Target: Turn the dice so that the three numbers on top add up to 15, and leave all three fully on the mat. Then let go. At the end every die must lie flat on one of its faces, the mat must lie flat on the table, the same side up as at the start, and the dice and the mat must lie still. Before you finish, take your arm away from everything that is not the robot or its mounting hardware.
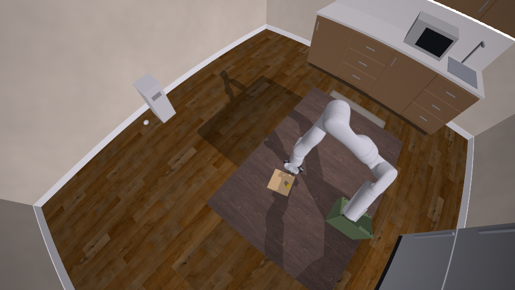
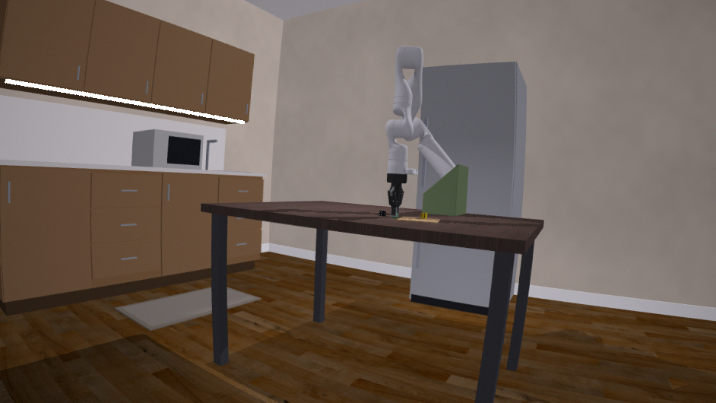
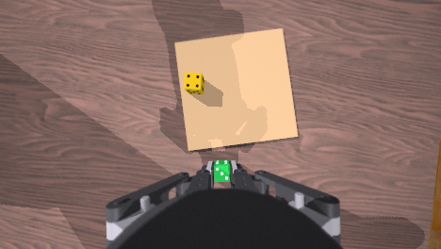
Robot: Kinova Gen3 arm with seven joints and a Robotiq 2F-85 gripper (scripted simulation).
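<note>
Right now the black die is 20 mm behind my hand, 70 mm to the right of it and 10 mm below it. The rest, counted from my hand: yellow die 50 mm behind, 100 mm to the left, 10 mm below; green die 10 mm below; tan mat 100 mm to the left, 20 mm below.
</note>
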